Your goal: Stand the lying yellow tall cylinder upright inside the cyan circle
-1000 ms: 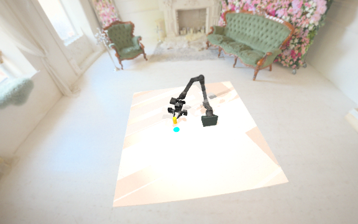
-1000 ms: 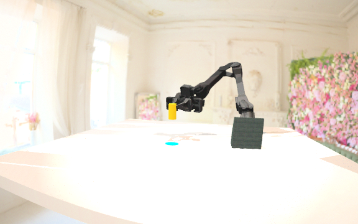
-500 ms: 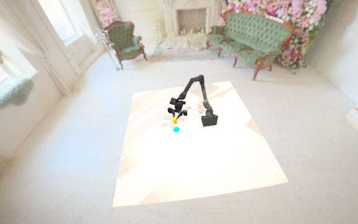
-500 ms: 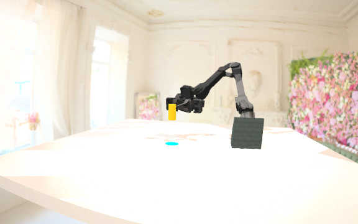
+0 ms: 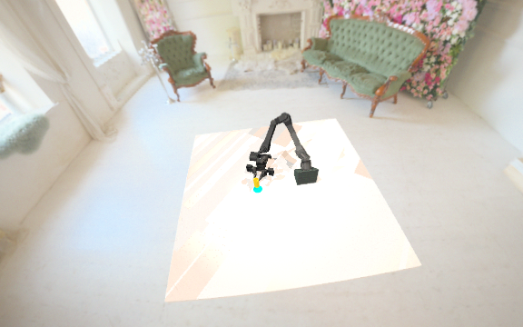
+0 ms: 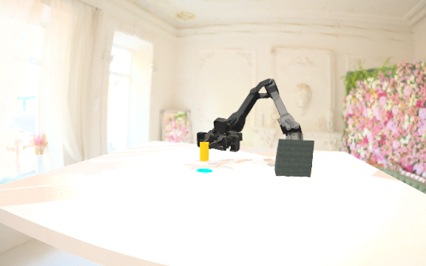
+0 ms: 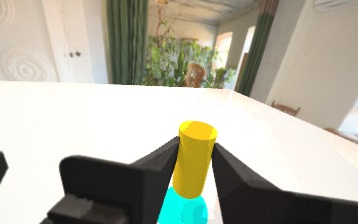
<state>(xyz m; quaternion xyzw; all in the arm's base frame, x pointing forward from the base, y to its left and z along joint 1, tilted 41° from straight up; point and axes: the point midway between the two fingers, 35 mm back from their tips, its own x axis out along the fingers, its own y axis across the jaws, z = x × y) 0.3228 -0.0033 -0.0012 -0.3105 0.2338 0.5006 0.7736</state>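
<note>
The cyan circle is 9 cm below my gripper tip. Round my gripper tip: yellow tall cylinder: 2 cm below.
</note>
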